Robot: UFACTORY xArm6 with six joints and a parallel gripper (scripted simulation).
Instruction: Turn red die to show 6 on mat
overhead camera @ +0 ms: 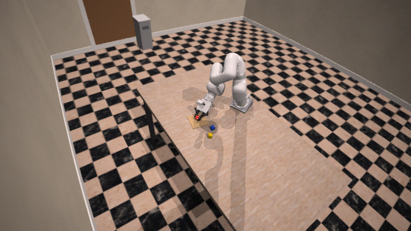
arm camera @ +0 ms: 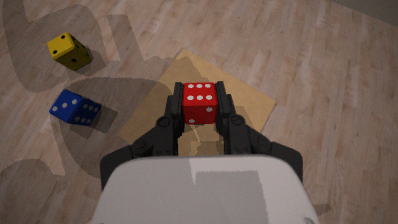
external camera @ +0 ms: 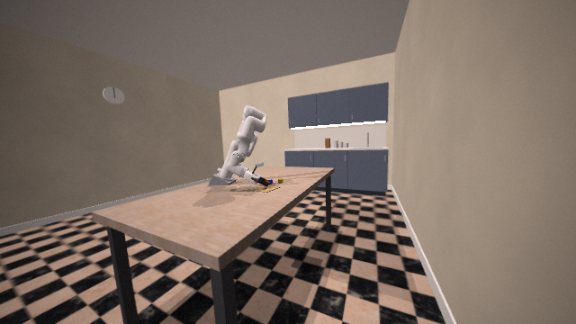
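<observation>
My hand is right at the red die. Also, from my hand: tan mat 4 cm below; then yellow die 4 cm ahead, 19 cm to the left, 3 cm below; then blue die 3 cm behind, 14 cm to the left, 3 cm below.
</observation>
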